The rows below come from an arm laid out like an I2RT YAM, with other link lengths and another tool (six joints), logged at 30 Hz.
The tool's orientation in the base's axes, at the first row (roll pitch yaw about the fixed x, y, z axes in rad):
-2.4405, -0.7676, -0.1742
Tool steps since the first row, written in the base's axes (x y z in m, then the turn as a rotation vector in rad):
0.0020, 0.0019, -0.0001, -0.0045, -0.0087, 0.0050
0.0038, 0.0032, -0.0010, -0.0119, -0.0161, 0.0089
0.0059, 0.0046, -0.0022, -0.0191, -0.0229, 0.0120
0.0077, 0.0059, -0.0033, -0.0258, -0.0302, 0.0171
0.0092, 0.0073, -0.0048, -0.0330, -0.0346, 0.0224
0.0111, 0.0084, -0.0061, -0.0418, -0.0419, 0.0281
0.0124, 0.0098, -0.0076, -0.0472, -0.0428, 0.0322
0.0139, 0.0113, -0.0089, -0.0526, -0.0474, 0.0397
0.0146, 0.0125, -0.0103, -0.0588, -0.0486, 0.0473
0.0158, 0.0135, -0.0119, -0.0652, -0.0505, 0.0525
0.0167, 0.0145, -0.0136, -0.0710, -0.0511, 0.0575
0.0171, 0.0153, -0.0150, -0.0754, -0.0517, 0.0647
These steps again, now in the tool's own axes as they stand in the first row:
0.0011, -0.0009, 0.0024, 0.0014, 0.0035, -0.0103
0.0016, -0.0010, 0.0047, -0.0002, 0.0056, -0.0212
0.0021, -0.0010, 0.0075, -0.0023, 0.0075, -0.0312
0.0024, -0.0010, 0.0099, -0.0026, 0.0092, -0.0422
0.0023, -0.0010, 0.0124, -0.0035, 0.0081, -0.0521
0.0026, -0.0007, 0.0150, -0.0049, 0.0088, -0.0647
0.0023, -0.0008, 0.0174, -0.0058, 0.0060, -0.0709
0.0023, -0.0010, 0.0199, -0.0038, 0.0047, -0.0810
0.0016, -0.0011, 0.0217, -0.0028, 0.0002, -0.0897
0.0013, -0.0008, 0.0239, -0.0035, -0.0026, -0.0977
0.0006, -0.0006, 0.0260, -0.0040, -0.0062, -0.1044
-0.0002, -0.0005, 0.0274, -0.0021, -0.0104, -0.1115

